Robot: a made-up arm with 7 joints. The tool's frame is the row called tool. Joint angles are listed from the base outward. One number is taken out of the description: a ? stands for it. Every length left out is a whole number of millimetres.
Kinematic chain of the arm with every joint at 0, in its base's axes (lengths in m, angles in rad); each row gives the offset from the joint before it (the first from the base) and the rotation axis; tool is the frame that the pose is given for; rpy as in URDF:
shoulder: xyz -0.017 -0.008 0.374 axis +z
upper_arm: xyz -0.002 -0.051 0 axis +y
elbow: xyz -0.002 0 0.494 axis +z
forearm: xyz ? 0.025 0 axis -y
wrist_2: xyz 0.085 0 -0.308 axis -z
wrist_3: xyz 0.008 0.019 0 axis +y
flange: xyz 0.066 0 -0.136 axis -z
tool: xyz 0.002 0.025 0 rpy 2.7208 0.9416 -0.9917
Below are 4 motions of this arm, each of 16 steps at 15 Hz.
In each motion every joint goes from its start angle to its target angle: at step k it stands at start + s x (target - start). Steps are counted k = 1, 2, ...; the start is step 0. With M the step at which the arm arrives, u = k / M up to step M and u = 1 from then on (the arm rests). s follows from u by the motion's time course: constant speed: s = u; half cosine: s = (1 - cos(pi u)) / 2; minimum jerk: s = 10 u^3 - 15 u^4 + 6 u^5.
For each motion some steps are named. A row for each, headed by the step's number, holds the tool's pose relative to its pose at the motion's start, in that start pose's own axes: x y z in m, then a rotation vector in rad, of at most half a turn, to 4 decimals.
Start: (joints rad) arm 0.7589 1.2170 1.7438 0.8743 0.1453 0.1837 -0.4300
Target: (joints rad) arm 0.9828 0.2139 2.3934 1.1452 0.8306 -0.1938 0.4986
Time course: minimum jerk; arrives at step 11
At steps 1, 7, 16:
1: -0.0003 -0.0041 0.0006 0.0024 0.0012 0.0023
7: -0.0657 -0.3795 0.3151 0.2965 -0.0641 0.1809
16: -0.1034 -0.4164 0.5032 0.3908 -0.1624 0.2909

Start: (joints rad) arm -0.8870 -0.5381 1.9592 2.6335 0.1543 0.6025 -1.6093
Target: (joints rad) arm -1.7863 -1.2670 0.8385 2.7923 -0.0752 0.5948 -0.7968
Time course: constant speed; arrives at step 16
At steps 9, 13, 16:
9: 0.0291 -0.2312 0.3218 -0.7294 -0.5819 -0.0497
13: -0.0227 -0.3264 0.4794 -1.0662 -0.6701 -0.1298
16: -0.0913 -0.3972 0.5967 -1.2920 -0.6639 -0.2330

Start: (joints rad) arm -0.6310 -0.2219 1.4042 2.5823 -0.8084 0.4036 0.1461
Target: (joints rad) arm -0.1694 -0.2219 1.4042 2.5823 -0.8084 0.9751 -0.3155
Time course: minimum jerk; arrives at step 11
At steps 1, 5, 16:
1: -0.0002 0.0001 -0.0004 -0.0015 -0.0023 -0.0004
5: -0.0142 0.0109 -0.0214 -0.0932 -0.1573 -0.0560
16: -0.0459 0.0326 -0.0507 -0.2056 -0.3852 -0.2431

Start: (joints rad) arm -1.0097 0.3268 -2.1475 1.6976 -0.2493 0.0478 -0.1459
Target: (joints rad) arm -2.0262 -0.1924 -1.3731 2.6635 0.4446 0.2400 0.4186
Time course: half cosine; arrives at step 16
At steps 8, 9, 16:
8: 0.1502 0.2154 -0.0805 0.6763 0.0526 0.4623
9: 0.1590 0.2762 -0.1155 0.8257 0.0932 0.5302
16: 0.0742 0.5335 -0.3188 1.4639 0.3604 0.6123

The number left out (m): 0.065
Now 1 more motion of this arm.
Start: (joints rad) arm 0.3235 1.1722 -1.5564 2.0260 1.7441 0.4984 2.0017
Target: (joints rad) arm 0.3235 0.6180 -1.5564 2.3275 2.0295 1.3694 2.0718
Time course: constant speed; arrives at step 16
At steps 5, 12, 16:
5: -0.0937 0.0385 0.0500 -0.0324 0.0388 0.3442
12: -0.2674 0.0897 0.0886 -0.2103 0.0914 0.7760
16: -0.3852 0.1095 0.0866 -0.3771 0.1228 0.9768

